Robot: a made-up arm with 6 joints.
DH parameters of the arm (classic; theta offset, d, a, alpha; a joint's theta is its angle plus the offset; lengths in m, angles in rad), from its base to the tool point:
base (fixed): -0.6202 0 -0.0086 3.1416
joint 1: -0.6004 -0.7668 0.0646 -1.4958
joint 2: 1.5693 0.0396 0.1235 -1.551
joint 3: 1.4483 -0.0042 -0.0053 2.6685
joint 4: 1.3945 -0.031 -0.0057 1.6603
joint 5: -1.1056 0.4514 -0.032 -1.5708
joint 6: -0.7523 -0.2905 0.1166 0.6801
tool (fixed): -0.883 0.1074 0 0
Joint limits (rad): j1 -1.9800..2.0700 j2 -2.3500..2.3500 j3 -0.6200..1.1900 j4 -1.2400..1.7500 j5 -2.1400..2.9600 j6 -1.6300..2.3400
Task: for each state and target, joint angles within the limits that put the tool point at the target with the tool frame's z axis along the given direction. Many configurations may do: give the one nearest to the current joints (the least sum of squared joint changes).
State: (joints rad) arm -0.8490 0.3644 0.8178 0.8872 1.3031 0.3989
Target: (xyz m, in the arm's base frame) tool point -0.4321 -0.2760 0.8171 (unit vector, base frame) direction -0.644 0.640 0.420
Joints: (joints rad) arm -1.1164 0.6288 0.8763 1.1740 1.6960 1.1208
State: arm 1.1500 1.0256 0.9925 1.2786 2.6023 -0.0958
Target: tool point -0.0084 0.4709 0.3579 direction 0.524 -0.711 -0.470
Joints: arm 0.6802 1.6248 1.1900 1.4564 2.8179 -0.9041
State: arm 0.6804 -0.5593 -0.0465 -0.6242 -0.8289 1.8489
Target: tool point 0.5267 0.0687 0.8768 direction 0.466 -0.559 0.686
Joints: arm 1.0188 -1.3428 -0.6200 0.0101 -0.4314 1.0451
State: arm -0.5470 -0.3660 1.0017 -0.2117 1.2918 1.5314
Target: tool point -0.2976 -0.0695 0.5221 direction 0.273 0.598 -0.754
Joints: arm -0.0515 -0.5619 1.1900 -0.3482 1.0051 1.0139
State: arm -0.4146 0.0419 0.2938 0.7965 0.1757 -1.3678
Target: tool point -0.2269 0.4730 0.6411 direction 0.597 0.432 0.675
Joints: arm -0.3626 0.2343 0.3809 0.4840 0.3837 -0.7553
